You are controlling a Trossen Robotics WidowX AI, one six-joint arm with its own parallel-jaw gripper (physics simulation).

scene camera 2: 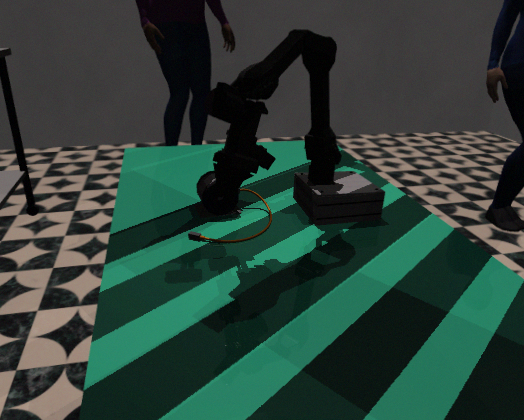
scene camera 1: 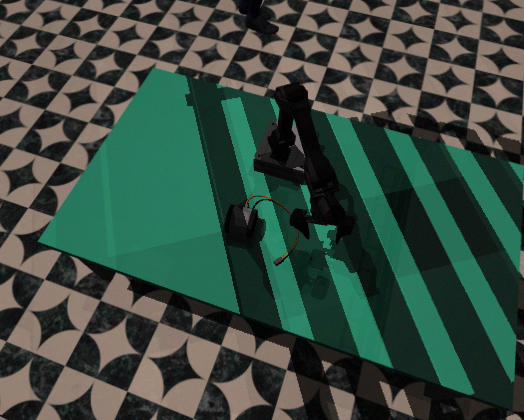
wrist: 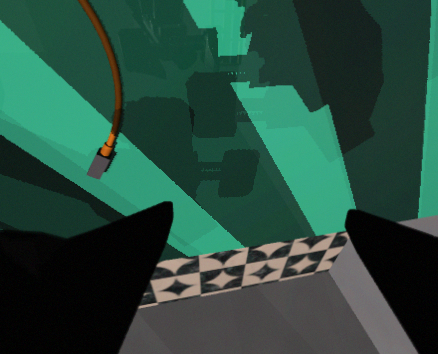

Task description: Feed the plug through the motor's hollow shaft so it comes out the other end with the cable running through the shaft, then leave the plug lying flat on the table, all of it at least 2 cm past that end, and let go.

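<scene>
The plug is a small grey block lying on the green table, outside the motor. Its orange cable curves in a wide arc back to the motor, a dark cylinder lying on its side with a lighter grey top. My gripper is open and empty, above the table on the far side of the cable arc from the motor. In the wrist view the plug is up and left of the left fingertip. In scene camera 2 the arm partly hides the motor; the shaft opening cannot be made out.
The arm's base block stands on the table behind the cable. Dark shadow stripes cross the table. A stand with a black post is beside the table, and people stand beyond it in scene camera 2.
</scene>
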